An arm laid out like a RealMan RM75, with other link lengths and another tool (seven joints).
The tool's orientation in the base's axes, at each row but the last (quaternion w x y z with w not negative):
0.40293, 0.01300, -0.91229, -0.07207
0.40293, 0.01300, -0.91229, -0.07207
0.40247, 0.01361, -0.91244, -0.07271
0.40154, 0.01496, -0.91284, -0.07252
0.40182, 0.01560, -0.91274, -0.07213
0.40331, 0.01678, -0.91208, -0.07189
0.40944, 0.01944, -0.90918, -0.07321
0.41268, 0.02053, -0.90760, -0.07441
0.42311, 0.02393, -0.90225, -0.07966
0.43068, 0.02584, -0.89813, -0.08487
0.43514, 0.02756, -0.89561, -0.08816
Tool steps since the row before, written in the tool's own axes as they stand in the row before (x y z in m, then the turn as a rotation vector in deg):
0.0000, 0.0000, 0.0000, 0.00, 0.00, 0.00
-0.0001, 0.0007, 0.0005, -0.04, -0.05, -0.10
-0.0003, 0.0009, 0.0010, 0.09, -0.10, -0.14
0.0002, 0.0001, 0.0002, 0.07, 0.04, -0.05
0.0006, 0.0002, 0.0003, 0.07, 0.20, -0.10
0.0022, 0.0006, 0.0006, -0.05, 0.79, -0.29
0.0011, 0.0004, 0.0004, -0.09, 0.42, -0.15
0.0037, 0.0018, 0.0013, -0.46, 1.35, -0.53
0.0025, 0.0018, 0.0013, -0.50, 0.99, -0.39
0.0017, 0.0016, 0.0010, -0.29, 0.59, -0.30
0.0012, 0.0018, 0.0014, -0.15, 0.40, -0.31
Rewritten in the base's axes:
0.0000, 0.0000, 0.0000, 0.00, 0.00, 0.00
-0.0003, 0.0008, -0.0003, 0.10, -0.06, 0.03
-0.0005, 0.0010, -0.0008, 0.04, -0.12, 0.14
-0.0003, 0.0001, 0.0000, -0.01, 0.03, 0.09
-0.0006, 0.0002, 0.0003, 0.03, 0.18, 0.15
-0.0019, 0.0005, 0.0013, 0.27, 0.75, 0.27
-0.0010, 0.0003, 0.0006, 0.18, 0.41, 0.09
-0.0034, 0.0016, 0.0022, 0.73, 1.32, 0.21
-0.0026, 0.0017, 0.0014, 0.64, 0.98, 0.03
-0.0018, 0.0015, 0.0010, 0.43, 0.58, 0.06
-0.0018, 0.0018, 0.0004, 0.35, 0.37, 0.14

